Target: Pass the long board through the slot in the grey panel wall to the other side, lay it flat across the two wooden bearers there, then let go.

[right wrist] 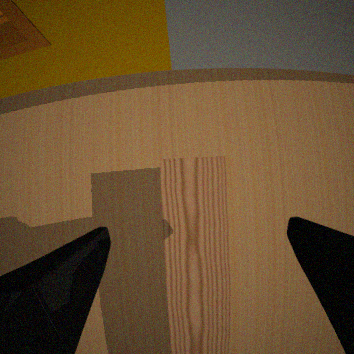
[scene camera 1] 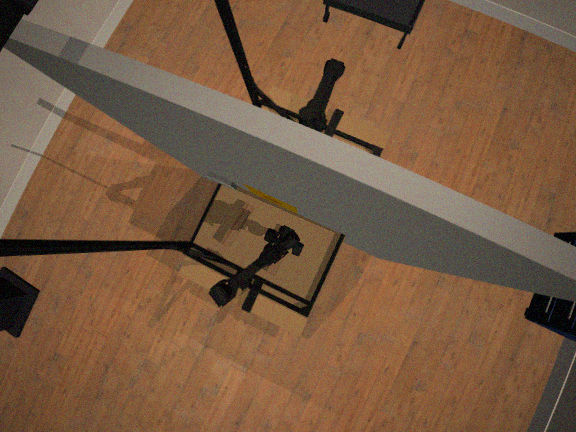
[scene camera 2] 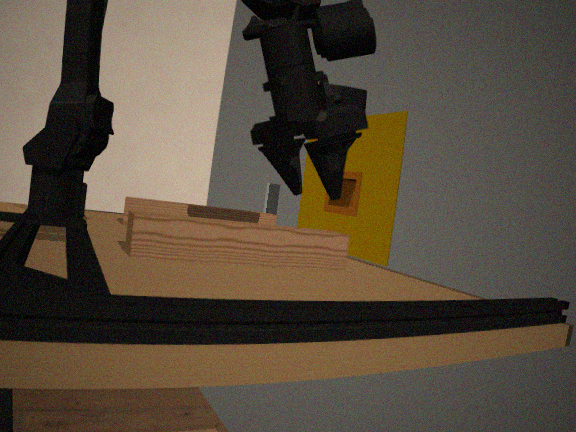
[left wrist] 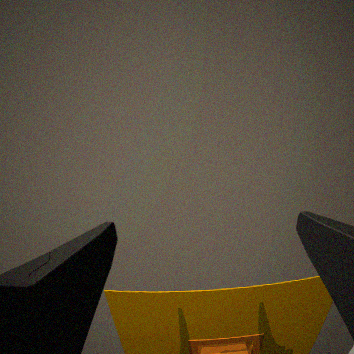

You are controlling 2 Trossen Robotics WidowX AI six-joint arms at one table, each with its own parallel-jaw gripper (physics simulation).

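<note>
The grey panel wall (scene camera 1: 320, 175) (scene camera 2: 475, 150) carries a yellow plate (scene camera 2: 382, 150) (left wrist: 150, 310) (right wrist: 120, 40) around the orange-framed slot (scene camera 2: 357, 197) (left wrist: 225, 338) (right wrist: 25, 35). Two wooden boards lie nearly parallel on the table: a front board (scene camera 2: 240, 245) and a rear board (scene camera 2: 155, 206); which is the long one is unclear. In the right wrist view one board (right wrist: 197, 260) lies below and between the fingertips. My right gripper (scene camera 2: 317, 196) (right wrist: 199, 232) (scene camera 1: 285, 241) is open and empty above the boards. My left gripper (left wrist: 208, 227) is open and empty beyond the wall, facing the slot. The bearers do not show.
The near table (scene camera 1: 312, 250) (scene camera 2: 400, 285) (right wrist: 280, 125) meets the wall at its back. A black rail (scene camera 2: 300, 322) runs along its front edge. A small grey upright piece (scene camera 2: 272, 200) shows behind the boards. Beyond the wall, part of the left arm (scene camera 1: 327, 87) shows.
</note>
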